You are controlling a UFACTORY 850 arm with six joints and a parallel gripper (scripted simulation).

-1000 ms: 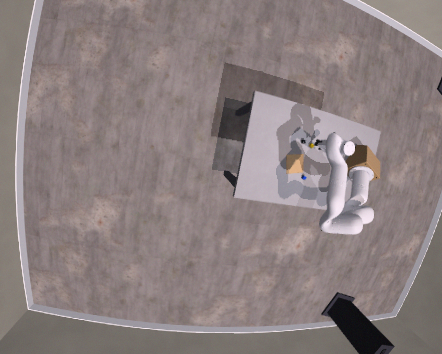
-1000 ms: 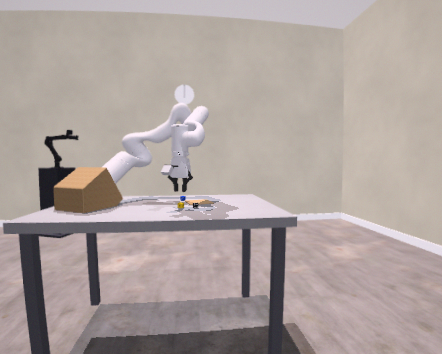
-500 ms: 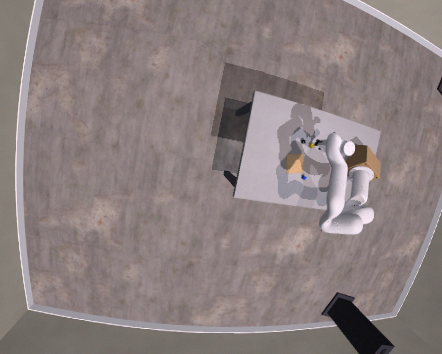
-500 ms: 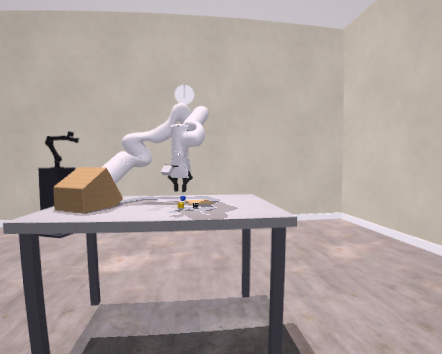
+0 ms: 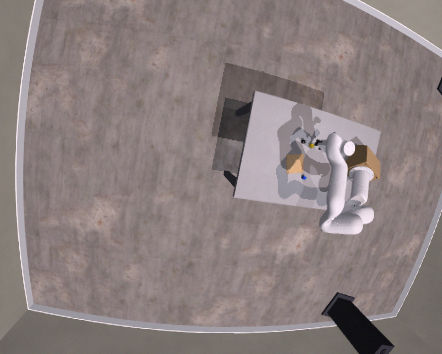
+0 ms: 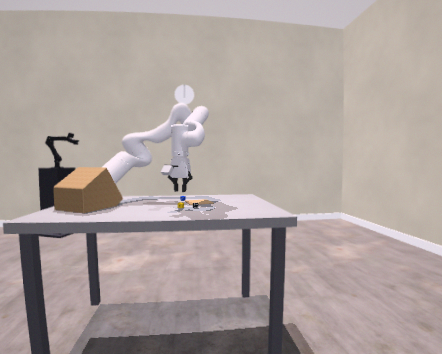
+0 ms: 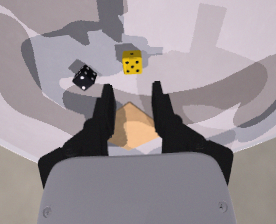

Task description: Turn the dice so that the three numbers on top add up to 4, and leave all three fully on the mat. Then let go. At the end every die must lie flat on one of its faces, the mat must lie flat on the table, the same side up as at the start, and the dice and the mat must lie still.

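Right now my hand is 90 mm above the yellow die. Round my hand: tan mat: 50 mm ahead, 180 mm to the left, 100 mm below; black die: 80 mm ahead, 10 mm to the left, 90 mm below; blue die: 70 mm behind, 240 mm to the left, 90 mm below.
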